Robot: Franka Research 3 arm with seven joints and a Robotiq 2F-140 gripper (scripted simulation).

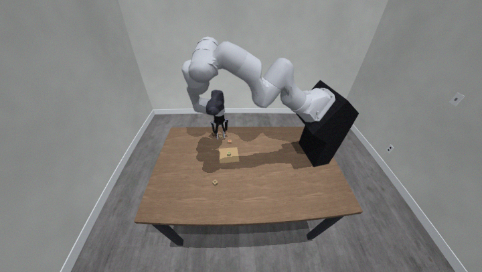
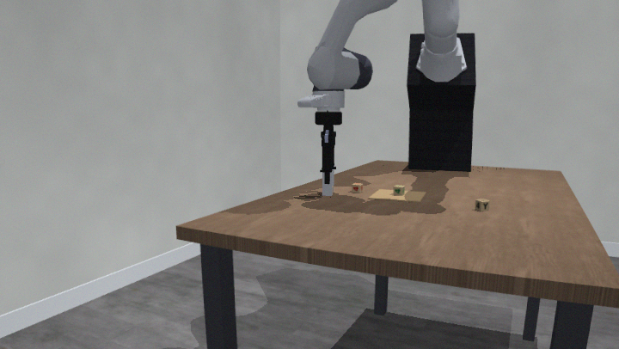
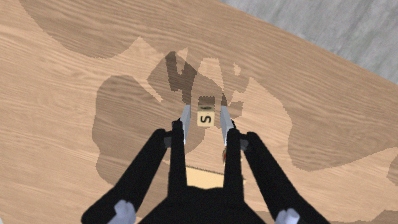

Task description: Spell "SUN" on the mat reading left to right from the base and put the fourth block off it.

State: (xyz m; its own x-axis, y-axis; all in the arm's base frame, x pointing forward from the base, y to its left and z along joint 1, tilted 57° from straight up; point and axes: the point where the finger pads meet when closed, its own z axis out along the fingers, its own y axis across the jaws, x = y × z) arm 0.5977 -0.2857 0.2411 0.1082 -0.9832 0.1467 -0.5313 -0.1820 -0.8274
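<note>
Right now the S block is 2 cm below my hand. Also, from my hand: U block: 20 cm to the left, 4 cm behind, 2 cm below; tan mat: 19 cm to the left, 4 cm behind, 3 cm below.
</note>
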